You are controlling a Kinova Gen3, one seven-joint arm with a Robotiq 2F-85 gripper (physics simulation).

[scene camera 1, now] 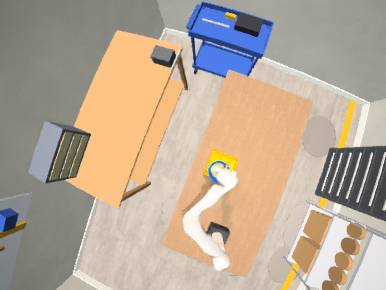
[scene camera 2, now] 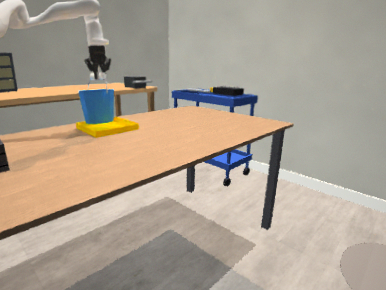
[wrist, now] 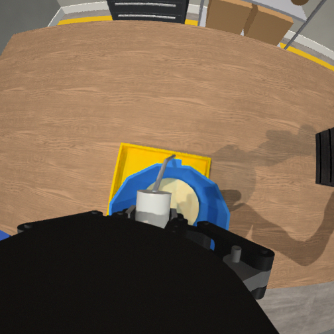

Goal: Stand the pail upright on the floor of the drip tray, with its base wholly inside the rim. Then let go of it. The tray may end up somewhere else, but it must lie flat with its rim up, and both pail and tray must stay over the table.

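Where they show: gripper, fingertip midpoint: [scene camera 2: 100, 80]; arm's base, link origin: [scene camera 1: 216, 236].
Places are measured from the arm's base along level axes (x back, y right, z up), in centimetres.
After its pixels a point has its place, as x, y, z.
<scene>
The blue pail [scene camera 1: 210, 174] @[-45.0, -31.1, 4.9] [scene camera 2: 97, 107] @[-48.0, -19.4, 3.7] [wrist: 215, 197] is upright at the yellow drip tray [scene camera 1: 220, 154] @[-63.5, -30.1, -8.5] [scene camera 2: 117, 129] @[-54.8, -13.3, -6.9] [wrist: 137, 162]. In scene camera 2 its base is low inside the tray's outline, toward the left and back; whether it touches the tray floor cannot be told. The tray lies flat on the table, rim up. My gripper [scene camera 2: 98, 76] @[-52.8, -25.1, 16.1] [wrist: 153, 215] is above the pail, shut on the white grip of its raised wire handle. In the wrist view the pail hides the tray's near part and the base's edges. In scene camera 1 the arm hides the gripper.
The tray is near the long left edge of the wooden table [scene camera 1: 260, 125] @[-103.9, -9.9, -8.9] [scene camera 2: 175, 130] @[-81.1, -1.4, -9.0] [wrist: 100, 90] in scene camera 1. The black arm base [scene camera 1: 218, 229] @[-6.5, -2.1, 0.1] [wrist: 325, 157] stands on the same table. A second bench [scene camera 1: 115, 100] and a blue cart [scene camera 1: 227, 42] stand apart from it.
</scene>
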